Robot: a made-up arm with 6 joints. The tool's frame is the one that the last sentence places. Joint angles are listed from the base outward.
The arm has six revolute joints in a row. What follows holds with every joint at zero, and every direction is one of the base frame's.
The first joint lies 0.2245 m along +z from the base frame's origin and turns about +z.
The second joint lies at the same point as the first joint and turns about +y.
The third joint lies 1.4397 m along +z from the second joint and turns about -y.
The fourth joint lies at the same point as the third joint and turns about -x.
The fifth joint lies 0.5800 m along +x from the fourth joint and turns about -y.
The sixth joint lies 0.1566 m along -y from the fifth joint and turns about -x.
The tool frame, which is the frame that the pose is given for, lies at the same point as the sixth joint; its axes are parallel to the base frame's.
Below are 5 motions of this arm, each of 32 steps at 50 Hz.
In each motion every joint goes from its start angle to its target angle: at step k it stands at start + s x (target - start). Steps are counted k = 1, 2, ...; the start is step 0. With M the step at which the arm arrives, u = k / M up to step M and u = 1 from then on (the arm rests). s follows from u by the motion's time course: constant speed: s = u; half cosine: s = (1 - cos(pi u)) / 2; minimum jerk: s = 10 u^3 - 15 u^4 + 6 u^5.
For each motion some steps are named. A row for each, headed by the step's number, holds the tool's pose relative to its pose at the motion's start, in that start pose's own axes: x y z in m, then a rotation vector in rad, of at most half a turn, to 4 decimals.
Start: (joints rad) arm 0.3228 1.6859 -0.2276 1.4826 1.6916 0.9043
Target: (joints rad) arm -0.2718 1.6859 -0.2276 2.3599 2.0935 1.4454
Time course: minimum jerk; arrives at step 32
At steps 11, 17, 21, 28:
11: -0.1535 -0.0143 0.0065 -0.1104 -0.1354 -0.0714
17: -0.3788 -0.0028 0.0407 -0.2746 -0.3192 -0.2040
21: -0.5206 0.0253 0.0782 -0.3794 -0.4271 -0.3043
28: -0.6520 0.0678 0.1253 -0.4779 -0.5227 -0.4101

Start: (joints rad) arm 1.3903 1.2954 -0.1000 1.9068 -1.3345 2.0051
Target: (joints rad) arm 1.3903 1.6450 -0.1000 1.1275 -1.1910 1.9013
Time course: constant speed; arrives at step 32
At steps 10, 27, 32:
10: 0.0584 -0.1710 -0.0149 -0.0090 -0.2124 -0.1686
27: 0.1337 -0.4734 0.0195 -0.0126 -0.6136 -0.3802
32: 0.1486 -0.5622 0.0437 -0.0100 -0.7395 -0.4219

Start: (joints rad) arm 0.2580 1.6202 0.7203 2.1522 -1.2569 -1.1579
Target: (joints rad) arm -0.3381 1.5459 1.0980 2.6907 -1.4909 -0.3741
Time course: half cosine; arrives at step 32
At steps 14, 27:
14: 0.3702 -0.1195 -0.2371 -0.2905 0.1409 -0.3114
27: 0.7522 -0.3087 -0.6982 -0.7665 0.5016 -0.6840

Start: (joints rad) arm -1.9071 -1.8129 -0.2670 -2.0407 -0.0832 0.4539
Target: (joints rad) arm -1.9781 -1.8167 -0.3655 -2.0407 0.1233 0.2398
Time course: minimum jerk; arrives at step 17
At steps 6, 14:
6: -0.0035 -0.0150 -0.0210 0.0355 -0.0462 -0.0441
14: -0.0161 -0.0616 -0.0812 0.1348 -0.2016 -0.1568

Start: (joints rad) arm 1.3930 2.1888 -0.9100 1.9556 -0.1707 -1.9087
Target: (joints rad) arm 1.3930 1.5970 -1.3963 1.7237 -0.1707 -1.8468
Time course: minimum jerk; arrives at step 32
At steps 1, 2, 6, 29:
1: -0.0002 0.0000 -0.0002 0.0001 0.0000 0.0000
2: -0.0012 -0.0002 -0.0013 0.0004 -0.0001 0.0000
6: -0.0270 -0.0045 -0.0281 0.0089 -0.0033 -0.0009
29: -0.3537 -0.0557 -0.6907 0.1824 -0.0662 -0.0083

